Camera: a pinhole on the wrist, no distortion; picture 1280 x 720 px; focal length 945.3 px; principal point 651.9 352.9 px. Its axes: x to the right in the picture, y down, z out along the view. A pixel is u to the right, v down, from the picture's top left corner.
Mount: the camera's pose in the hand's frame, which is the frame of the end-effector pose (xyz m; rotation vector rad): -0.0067 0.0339 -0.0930 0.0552 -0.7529 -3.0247
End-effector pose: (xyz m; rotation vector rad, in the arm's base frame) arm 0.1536 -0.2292 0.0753 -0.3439 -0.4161 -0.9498
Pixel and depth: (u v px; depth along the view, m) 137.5 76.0 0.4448
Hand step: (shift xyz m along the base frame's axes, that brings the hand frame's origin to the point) 0.3692 0.1567 0.2809
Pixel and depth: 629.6 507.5 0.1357
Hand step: 0.0537 0.0652 0.0203
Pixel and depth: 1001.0 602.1 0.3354
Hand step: -0.0281 0.2699 0.1290
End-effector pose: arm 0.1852 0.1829 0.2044 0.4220 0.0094 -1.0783
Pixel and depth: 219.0 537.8 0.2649
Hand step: 0.1165 -0.0995 0.1714
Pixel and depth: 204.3 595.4 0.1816
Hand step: 0.0858 -0.0605 0.0955
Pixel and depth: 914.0 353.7 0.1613
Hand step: 0.0549 0.0762 0.0920
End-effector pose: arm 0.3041 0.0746 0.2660 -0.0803 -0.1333 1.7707
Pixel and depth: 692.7 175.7 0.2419
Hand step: -0.1885 -0.0686 0.0724
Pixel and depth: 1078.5 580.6 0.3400
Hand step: -0.1083 -0.2029 0.2201
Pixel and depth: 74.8 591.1 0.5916
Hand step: -0.3177 0.2644 0.4855
